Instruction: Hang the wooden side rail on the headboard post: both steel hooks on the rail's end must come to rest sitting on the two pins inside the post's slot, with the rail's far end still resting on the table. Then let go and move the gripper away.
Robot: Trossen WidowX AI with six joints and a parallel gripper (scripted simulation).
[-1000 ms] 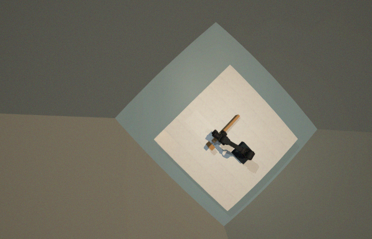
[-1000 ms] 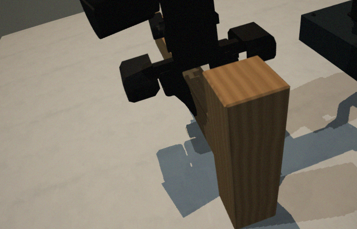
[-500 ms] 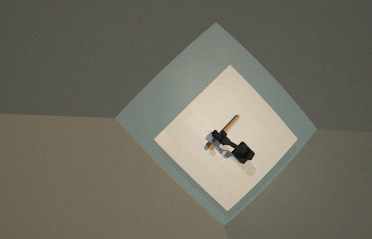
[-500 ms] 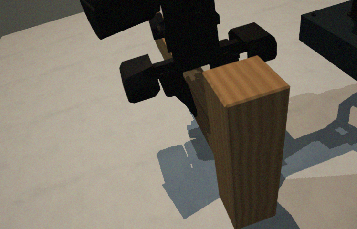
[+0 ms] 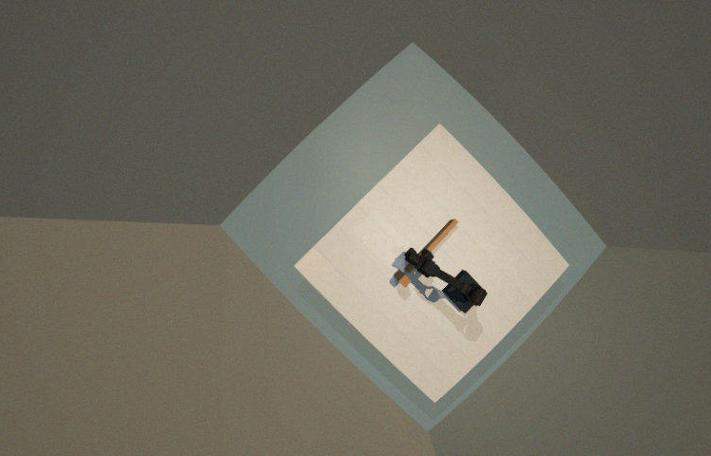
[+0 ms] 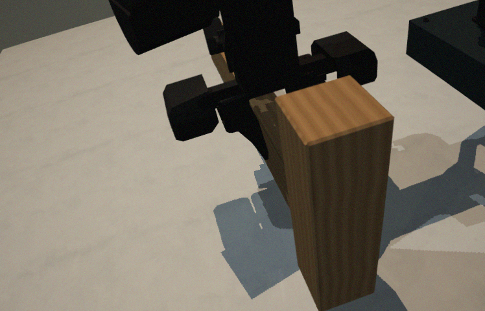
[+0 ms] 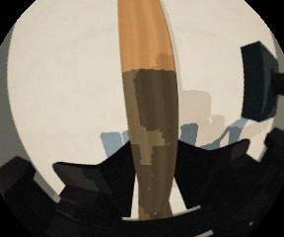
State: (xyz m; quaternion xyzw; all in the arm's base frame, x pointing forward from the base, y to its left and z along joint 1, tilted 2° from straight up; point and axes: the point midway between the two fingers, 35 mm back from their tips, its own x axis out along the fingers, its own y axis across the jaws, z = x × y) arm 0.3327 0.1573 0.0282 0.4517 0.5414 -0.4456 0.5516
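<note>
Right now the wooden headboard post is 12 cm to the left of my gripper tip, 4 cm above it and 2 cm behind it.
</note>
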